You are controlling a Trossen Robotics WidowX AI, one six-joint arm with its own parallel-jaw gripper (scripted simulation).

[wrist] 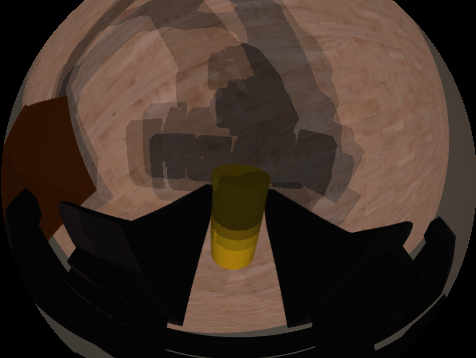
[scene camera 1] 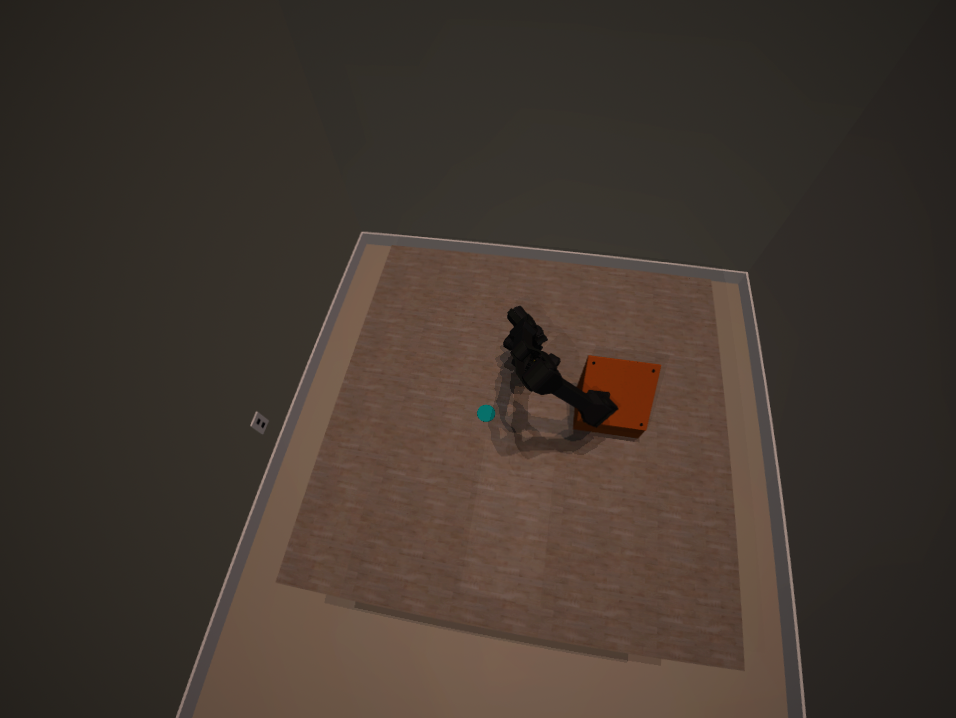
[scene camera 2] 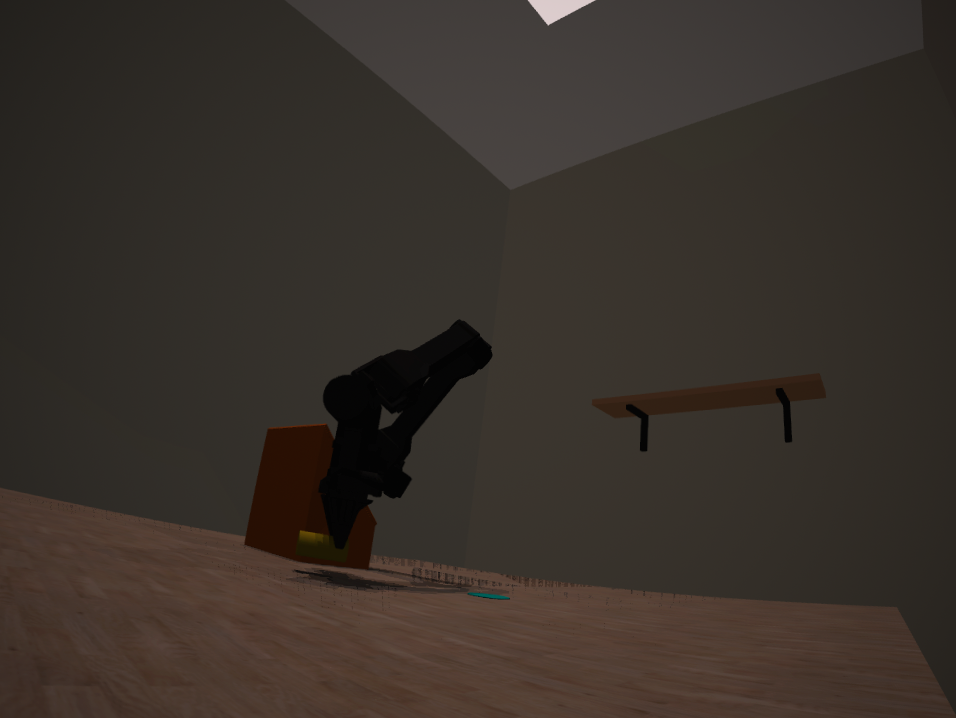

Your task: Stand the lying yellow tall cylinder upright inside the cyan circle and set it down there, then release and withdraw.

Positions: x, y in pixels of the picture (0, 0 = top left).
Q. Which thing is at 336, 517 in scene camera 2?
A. My gripper.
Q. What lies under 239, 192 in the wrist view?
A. A yellow tall cylinder.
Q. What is my gripper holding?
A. A yellow tall cylinder.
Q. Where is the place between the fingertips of my gripper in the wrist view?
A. At 239, 194
